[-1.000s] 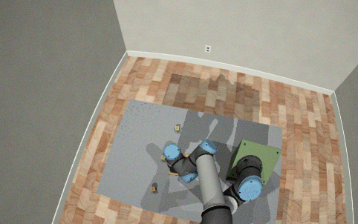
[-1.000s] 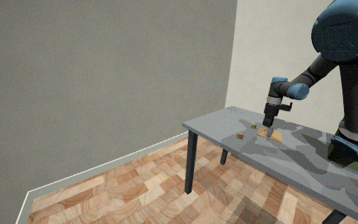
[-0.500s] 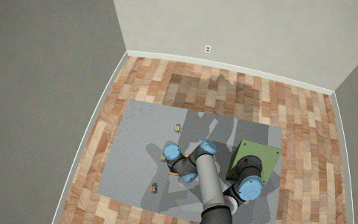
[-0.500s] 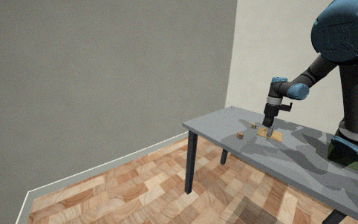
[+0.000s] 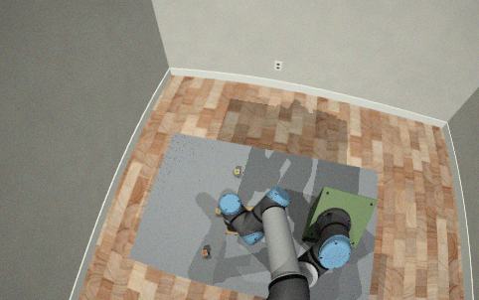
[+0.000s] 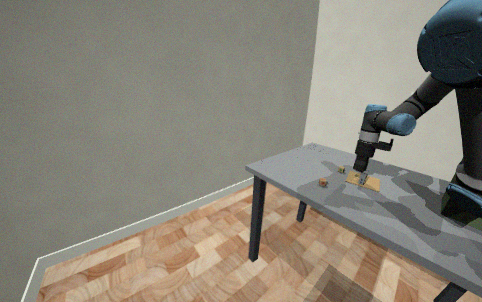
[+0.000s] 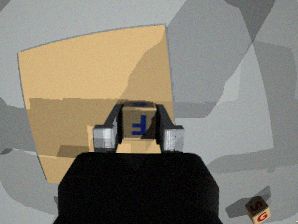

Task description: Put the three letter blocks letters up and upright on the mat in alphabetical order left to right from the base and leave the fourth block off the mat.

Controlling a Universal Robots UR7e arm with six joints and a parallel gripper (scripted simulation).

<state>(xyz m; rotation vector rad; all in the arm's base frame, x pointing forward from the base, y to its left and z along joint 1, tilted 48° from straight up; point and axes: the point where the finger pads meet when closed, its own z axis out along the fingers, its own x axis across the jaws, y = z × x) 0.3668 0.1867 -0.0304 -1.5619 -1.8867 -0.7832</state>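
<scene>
Right now my hand is 40 mm to the left of the mat, 20 mm above it and 10 mm short of it. Round my hand: block: 120 mm ahead, 40 mm to the right, 10 mm below.
</scene>
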